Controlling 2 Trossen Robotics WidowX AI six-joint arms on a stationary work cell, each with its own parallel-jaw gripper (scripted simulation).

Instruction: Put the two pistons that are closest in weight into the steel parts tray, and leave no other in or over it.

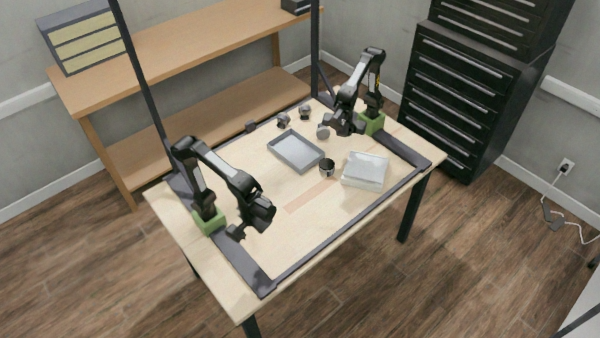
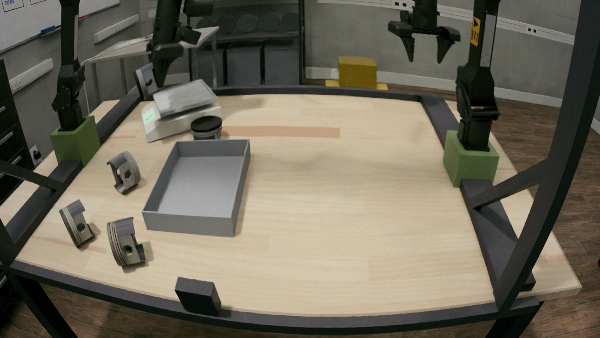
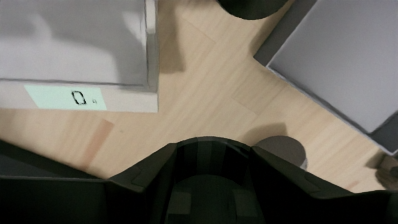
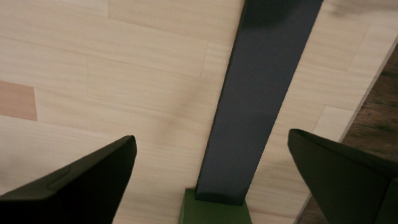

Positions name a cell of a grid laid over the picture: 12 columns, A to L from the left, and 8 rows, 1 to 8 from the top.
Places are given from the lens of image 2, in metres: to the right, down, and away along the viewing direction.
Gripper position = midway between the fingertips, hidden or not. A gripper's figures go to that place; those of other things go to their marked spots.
my left gripper (image 2: D3): -0.30, -0.18, 0.79
my right gripper (image 2: I2): 0.30, -0.26, 0.87
steel parts tray (image 2: D5): -0.19, 0.02, 0.75
white scale (image 2: D4): -0.34, -0.10, 0.87
The marked spots on the steel parts tray and the white scale are 0.22 m apart.
